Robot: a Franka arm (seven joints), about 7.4 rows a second.
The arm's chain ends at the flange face. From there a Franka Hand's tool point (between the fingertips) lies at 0.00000 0.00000 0.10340 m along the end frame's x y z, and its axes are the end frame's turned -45 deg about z.
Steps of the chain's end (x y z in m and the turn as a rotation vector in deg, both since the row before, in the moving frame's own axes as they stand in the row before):
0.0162, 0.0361, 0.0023, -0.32, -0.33, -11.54
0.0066, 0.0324, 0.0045, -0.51, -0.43, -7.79
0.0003, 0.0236, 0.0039, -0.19, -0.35, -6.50
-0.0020, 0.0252, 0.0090, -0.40, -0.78, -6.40
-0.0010, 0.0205, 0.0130, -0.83, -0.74, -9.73
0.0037, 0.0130, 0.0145, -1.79, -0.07, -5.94
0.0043, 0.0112, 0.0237, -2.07, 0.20, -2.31
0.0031, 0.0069, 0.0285, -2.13, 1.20, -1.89
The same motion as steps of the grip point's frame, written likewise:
-0.0149, 0.0371, 0.0023, 0.01, -0.46, -11.54
-0.0194, 0.0278, 0.0045, -0.06, -0.66, -7.79
-0.0172, 0.0167, 0.0039, 0.11, -0.38, -6.50
-0.0208, 0.0160, 0.0090, 0.27, -0.83, -6.40
-0.0172, 0.0141, 0.0130, -0.06, -1.11, -9.73
-0.0088, 0.0141, 0.0144, -1.22, -1.32, -5.94
-0.0072, 0.0139, 0.0236, -1.61, -1.32, -2.31
-0.0038, 0.0113, 0.0284, -2.35, -0.66, -1.89

